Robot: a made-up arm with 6 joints. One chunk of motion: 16 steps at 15 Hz.
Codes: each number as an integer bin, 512 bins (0 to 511) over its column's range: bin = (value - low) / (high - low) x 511, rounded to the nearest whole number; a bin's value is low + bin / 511 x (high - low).
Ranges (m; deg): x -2.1..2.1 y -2.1..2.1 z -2.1..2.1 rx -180..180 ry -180..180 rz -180..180
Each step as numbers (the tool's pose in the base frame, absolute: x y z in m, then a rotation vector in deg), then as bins.
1 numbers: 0.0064 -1.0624 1.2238 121.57 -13.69 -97.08
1 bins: 256 126 404 428 236 118
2 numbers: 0.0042 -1.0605 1.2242 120.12 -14.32 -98.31
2 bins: 256 126 404 426 235 116
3 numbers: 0.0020 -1.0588 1.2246 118.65 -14.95 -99.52
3 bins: 256 127 404 424 234 114
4 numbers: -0.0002 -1.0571 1.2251 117.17 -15.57 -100.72
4 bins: 255 127 405 422 233 113
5 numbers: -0.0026 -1.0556 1.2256 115.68 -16.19 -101.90
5 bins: 255 127 405 420 233 111
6 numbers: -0.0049 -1.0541 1.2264 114.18 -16.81 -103.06
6 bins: 255 127 405 418 232 109
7 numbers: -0.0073 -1.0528 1.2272 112.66 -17.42 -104.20
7 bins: 255 127 405 415 231 108
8 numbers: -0.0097 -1.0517 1.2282 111.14 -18.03 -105.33
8 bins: 254 128 405 413 230 106
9 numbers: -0.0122 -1.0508 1.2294 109.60 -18.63 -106.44
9 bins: 254 128 405 411 229 104
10 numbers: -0.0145 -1.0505 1.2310 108.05 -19.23 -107.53
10 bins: 254 128 405 409 228 103
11 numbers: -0.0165 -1.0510 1.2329 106.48 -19.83 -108.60
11 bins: 253 128 406 407 227 101
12 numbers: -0.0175 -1.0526 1.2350 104.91 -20.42 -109.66
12 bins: 253 127 406 404 227 100
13 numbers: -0.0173 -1.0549 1.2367 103.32 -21.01 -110.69
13 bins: 253 127 406 402 226 98
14 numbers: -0.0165 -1.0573 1.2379 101.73 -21.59 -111.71
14 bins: 253 127 406 400 225 97
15 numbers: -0.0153 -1.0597 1.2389 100.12 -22.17 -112.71
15 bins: 254 127 406 398 224 96
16 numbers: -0.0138 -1.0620 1.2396 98.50 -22.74 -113.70
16 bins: 254 126 406 395 223 94
